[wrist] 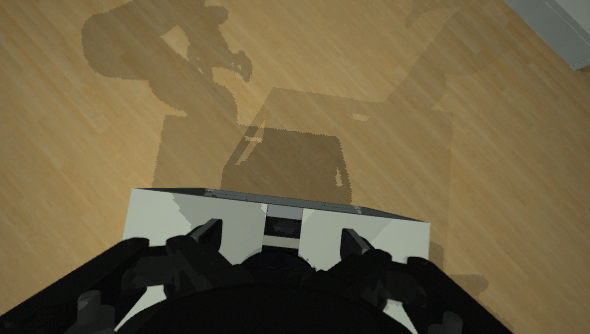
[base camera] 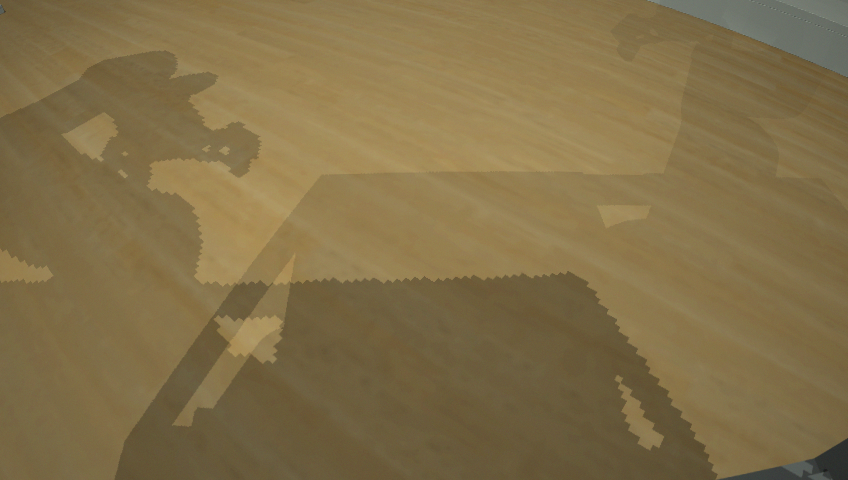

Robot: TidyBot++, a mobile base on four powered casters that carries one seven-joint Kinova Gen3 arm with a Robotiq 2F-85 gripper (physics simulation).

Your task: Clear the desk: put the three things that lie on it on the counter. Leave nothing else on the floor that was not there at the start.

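Places are measured from the arm's base along level axes (x ahead, y left, z up), in centimetres.
Pixels of known places: gripper, fingertip midpoint: (wrist: pixel 281 236).
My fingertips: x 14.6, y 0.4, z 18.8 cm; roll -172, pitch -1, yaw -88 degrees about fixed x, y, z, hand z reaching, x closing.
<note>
Behind a point stands the place of what it marks.
My gripper (wrist: pixel 281 236) @(x 14.6, y 0.4, z 18.8 cm) is open, its two black fingertips wide apart, with no object between them. It hangs over the robot's own white base in the wrist view. The desk, the three things and the counter cannot be made out in either view.
The wooden floor (base camera: pixel 416 107) @(x 67.1, y -2.3, z -39.6 cm) (wrist: pixel 325 45) @(x 72.4, y -8.3, z -39.6 cm) carries shadows of the robot and arm. A pale grey, straight-edged structure (base camera: pixel 791 35) @(x 98.3, y -84.6, z -35.7 cm) (wrist: pixel 555 30) @(x 89.6, y -95.1, z -35.1 cm) stands at the upper right of both views; what it is cannot be told. The robot's white base (wrist: pixel 155 215) @(x 11.2, y 20.6, z -1.4 cm) fills the lower middle of the wrist view.
</note>
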